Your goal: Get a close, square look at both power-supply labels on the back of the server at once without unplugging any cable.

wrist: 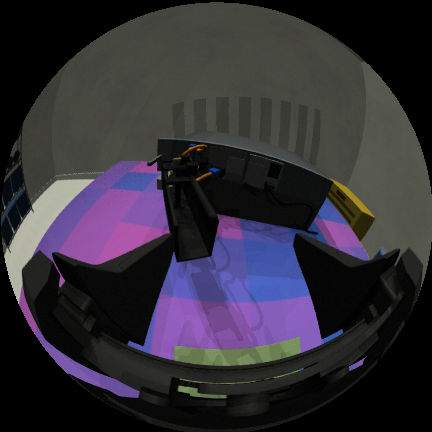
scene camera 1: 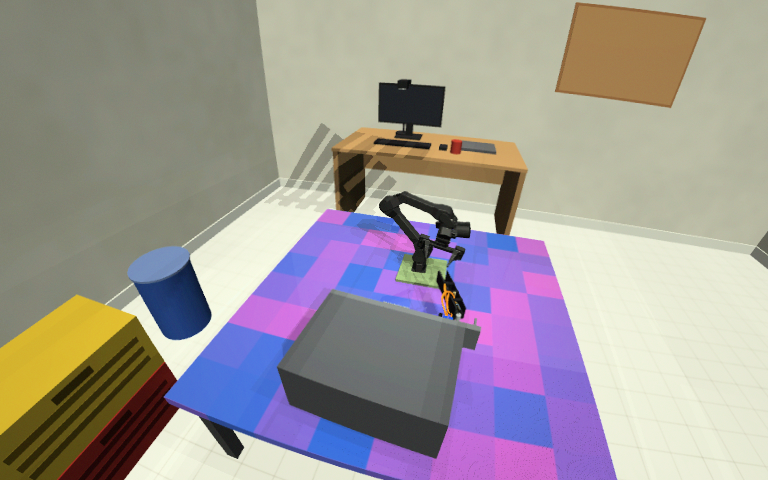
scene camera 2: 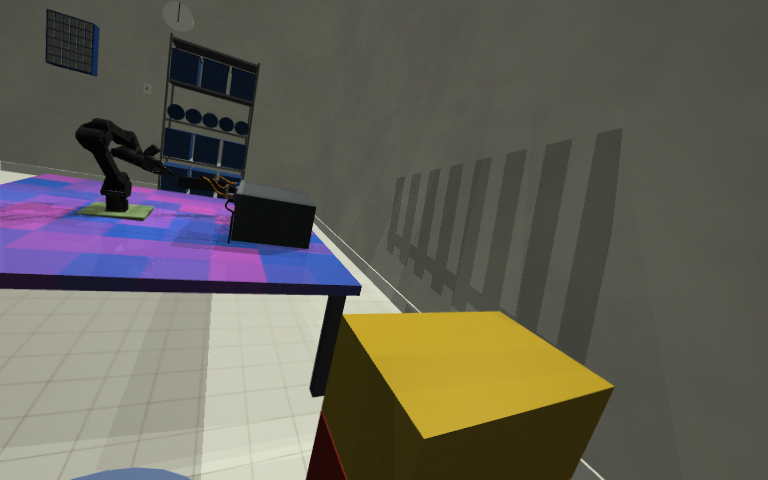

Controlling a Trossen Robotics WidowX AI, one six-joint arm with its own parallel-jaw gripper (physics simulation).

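Frame: origin at the arm's base, x ahead, y left, z up, level; centimetres.
Where they show: gripper, fingertip midpoint: (wrist: 235, 240) (scene camera 1: 436, 263) (scene camera 2: 173, 173); arm's base at its link origin: (scene camera 1: 419, 268) (scene camera 2: 116, 210).
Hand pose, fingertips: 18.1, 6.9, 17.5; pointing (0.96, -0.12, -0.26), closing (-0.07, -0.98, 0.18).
Observation:
Each offset is from my fingertips to the top centre of the thing, as dx, dy, dz. "spot": to the spot under its first point. Level surfaces: height alone.
The grey server (scene camera 1: 368, 350) (scene camera 2: 274, 223) (wrist: 250, 205) lies on the table, its back towards the arm. In the wrist view, two dim grey rectangles, one on the left (wrist: 235, 168) and one on the right (wrist: 256, 171), sit side by side high on its back, small and slanted; no writing is legible. Orange cables @(spot: +18.3, +4.9, -2.0) (scene camera 1: 447, 302) (scene camera 2: 218, 183) (wrist: 204, 177) with blue plugs @(+26.9, +0.0, -5.2) (wrist: 215, 172) and a black cable @(spot: +22.6, -22.1, -8.8) (wrist: 295, 203) run at the back. A black channel-like arm (scene camera 1: 451, 291) (scene camera 2: 192, 182) (wrist: 197, 220) sticks out from its left side in the wrist view. My gripper (wrist: 235, 240) is open and empty, short of the server.
The black channel's near end reaches close to my left finger in the wrist view. A green base plate (scene camera 1: 404, 274) (scene camera 2: 141, 212) (wrist: 235, 352) lies under the arm on the patchwork-coloured table @(dz -18.6) (scene camera 1: 521, 407) (scene camera 2: 186, 260). A yellow box (scene camera 1: 67, 339) (scene camera 2: 481, 367) (wrist: 352, 207) stands beyond the table.

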